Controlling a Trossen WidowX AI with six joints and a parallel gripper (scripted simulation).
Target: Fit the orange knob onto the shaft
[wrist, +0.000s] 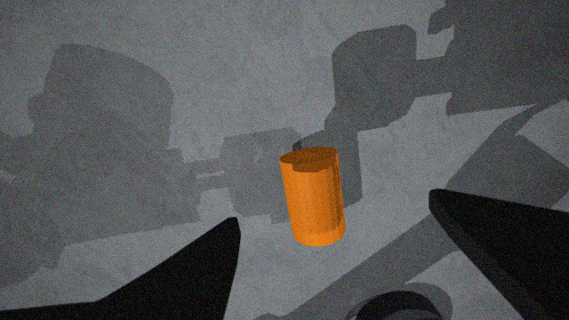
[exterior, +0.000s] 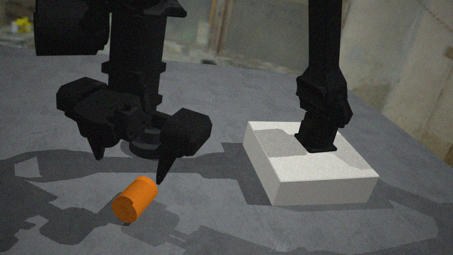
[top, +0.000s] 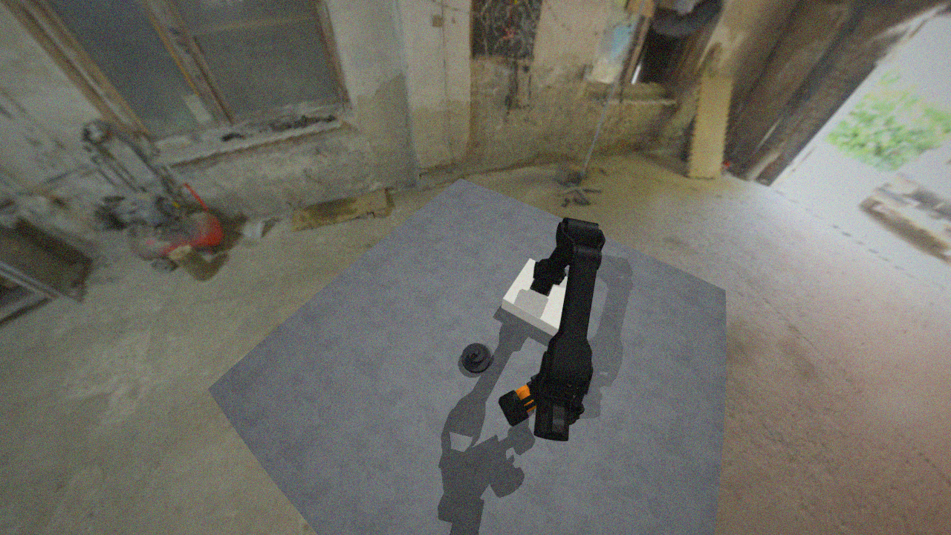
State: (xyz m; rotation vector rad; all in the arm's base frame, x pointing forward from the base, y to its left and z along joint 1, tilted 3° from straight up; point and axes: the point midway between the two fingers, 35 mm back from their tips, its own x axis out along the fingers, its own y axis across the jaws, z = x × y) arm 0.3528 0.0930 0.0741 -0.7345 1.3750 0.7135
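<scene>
My gripper tip is now 60 mm above the orange knob, 10 mm to the left of it and 10 mm past it. The rest, counted from my gripper tip: short shaft: 180 mm to the right, 50 mm below, 50 mm behind.
</scene>
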